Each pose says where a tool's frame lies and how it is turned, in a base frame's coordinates. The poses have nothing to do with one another.
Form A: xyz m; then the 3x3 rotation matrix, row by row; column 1 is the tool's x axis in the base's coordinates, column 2 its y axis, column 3 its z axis. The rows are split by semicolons.
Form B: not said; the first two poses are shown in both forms.
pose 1, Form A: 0.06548, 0.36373, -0.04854; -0.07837, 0.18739, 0.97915; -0.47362, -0.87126, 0.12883; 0.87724, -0.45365, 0.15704
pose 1, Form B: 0.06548, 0.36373, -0.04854, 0.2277, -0.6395, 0.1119, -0.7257
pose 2, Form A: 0.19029, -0.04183, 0.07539; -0.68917, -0.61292, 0.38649; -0.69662, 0.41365, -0.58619; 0.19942, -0.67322, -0.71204
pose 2, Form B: 0.19029, -0.04183, 0.07539, 0.0558, -0.3903, 0.8389, -0.3753
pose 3, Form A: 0.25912, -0.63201, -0.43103; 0.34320, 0.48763, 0.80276; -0.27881, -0.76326, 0.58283; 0.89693, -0.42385, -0.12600
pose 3, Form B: 0.25912, -0.63201, -0.43103, 0.3369, -0.7471, -0.0699, -0.5688
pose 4, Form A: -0.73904, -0.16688, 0.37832; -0.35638, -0.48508, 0.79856; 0.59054, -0.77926, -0.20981; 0.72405, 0.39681, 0.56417
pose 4, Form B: -0.73904, -0.16688, 0.37832, 0.3273, 0.4633, 0.0569, 0.8216
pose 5, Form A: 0.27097, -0.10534, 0.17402; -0.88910, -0.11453, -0.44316; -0.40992, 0.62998, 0.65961; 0.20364, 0.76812, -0.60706
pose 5, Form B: 0.27097, -0.10534, 0.17402, 0.1829, 0.1483, -0.8840, -0.4037
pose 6, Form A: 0.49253, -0.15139, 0.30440; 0.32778, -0.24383, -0.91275; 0.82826, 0.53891, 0.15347; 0.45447, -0.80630, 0.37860
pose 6, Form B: 0.49253, -0.15139, 0.30440, 0.7492, -0.3203, -0.4562, 0.3577
